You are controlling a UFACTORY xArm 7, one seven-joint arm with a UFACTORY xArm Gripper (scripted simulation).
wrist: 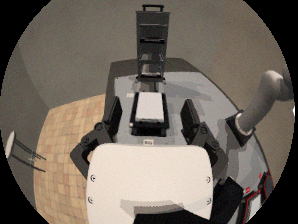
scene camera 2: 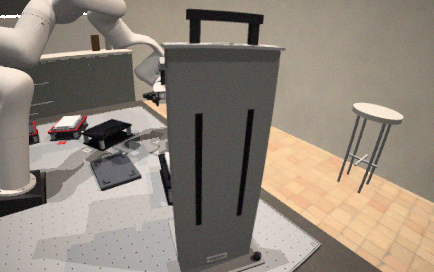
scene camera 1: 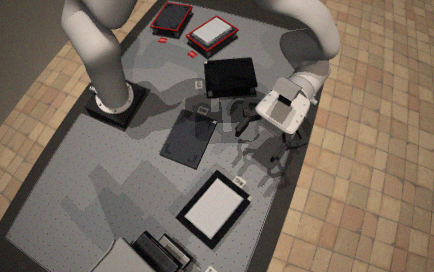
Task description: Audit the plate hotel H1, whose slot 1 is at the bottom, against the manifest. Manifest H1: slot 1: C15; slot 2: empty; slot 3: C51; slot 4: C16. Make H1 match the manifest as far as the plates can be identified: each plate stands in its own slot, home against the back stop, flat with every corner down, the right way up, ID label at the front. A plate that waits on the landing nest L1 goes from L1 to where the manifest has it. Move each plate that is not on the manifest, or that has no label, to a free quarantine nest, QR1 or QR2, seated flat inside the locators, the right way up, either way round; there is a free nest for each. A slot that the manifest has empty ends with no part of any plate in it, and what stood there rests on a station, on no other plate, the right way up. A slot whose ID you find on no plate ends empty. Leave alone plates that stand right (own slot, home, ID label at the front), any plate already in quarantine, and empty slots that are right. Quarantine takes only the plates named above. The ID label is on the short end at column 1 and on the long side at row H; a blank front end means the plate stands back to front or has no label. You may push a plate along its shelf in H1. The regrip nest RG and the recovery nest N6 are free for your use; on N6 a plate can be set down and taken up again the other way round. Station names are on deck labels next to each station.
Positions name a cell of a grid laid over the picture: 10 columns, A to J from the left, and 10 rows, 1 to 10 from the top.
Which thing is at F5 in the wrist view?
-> A white plate.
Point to a white plate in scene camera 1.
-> E8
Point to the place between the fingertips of my gripper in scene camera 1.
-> F6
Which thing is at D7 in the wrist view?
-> My gripper.
